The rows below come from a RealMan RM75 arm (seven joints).
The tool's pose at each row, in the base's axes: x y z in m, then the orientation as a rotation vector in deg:
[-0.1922 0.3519 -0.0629 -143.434 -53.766 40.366]
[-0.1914 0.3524 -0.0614 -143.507 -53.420 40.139]
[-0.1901 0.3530 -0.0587 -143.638 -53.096 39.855]
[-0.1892 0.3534 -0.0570 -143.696 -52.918 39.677]
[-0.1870 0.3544 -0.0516 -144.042 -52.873 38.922]
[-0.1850 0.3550 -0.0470 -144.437 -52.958 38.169]
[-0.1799 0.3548 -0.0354 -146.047 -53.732 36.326]
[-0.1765 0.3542 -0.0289 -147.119 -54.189 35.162]
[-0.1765 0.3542 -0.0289 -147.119 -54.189 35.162]
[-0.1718 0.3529 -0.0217 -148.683 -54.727 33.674]
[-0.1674 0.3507 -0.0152 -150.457 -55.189 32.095]
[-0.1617 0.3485 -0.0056 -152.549 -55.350 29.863]
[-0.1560 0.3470 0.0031 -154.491 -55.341 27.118]
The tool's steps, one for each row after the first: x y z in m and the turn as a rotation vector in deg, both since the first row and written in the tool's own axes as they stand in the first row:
[0.0004 -0.0007 -0.0016 0.083 0.235 0.182]
[0.0008 -0.0018 -0.0044 0.105 0.499 0.366]
[0.0011 -0.0025 -0.0062 0.127 0.661 0.458]
[0.0015 -0.0048 -0.0116 -0.178 1.173 0.492]
[0.0017 -0.0065 -0.0164 -0.584 1.646 0.477]
[0.0012 -0.0097 -0.0287 -2.384 2.594 0.410]
[0.0009 -0.0108 -0.0359 -3.563 3.180 0.416]
[0.0009 -0.0108 -0.0359 -3.563 3.180 0.416]
[0.0008 -0.0111 -0.0446 -5.222 3.902 0.539]
[0.0001 -0.0106 -0.0527 -7.043 4.657 0.788]
[-0.0008 -0.0110 -0.0641 -9.072 5.859 1.233]
[-0.0009 -0.0115 -0.0746 -10.979 7.427 1.628]

